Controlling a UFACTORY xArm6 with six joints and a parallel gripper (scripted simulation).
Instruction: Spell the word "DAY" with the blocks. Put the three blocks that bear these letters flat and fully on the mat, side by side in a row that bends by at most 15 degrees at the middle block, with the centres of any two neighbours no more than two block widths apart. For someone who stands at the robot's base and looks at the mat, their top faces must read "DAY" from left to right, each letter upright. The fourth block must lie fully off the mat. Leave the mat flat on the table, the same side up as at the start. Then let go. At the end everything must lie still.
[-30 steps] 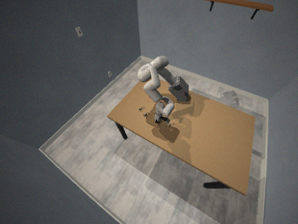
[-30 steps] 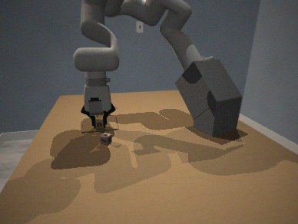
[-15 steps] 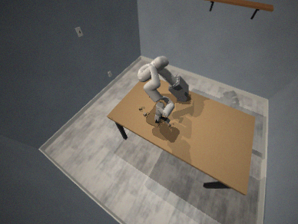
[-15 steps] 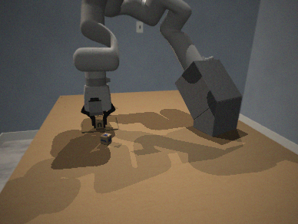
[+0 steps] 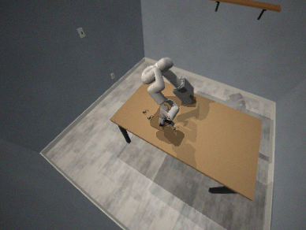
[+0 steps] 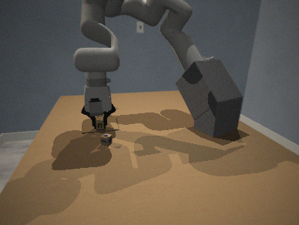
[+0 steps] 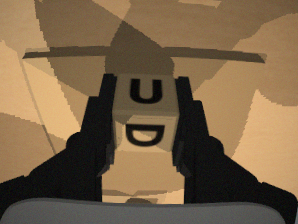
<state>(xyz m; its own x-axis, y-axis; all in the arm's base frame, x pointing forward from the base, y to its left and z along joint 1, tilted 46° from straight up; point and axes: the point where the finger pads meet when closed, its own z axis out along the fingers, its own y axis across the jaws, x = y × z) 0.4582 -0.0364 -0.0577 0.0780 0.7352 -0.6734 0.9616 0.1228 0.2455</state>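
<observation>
Now: the thin tan mat 50 mm to the right of my hand and 30 mm below it.
</observation>
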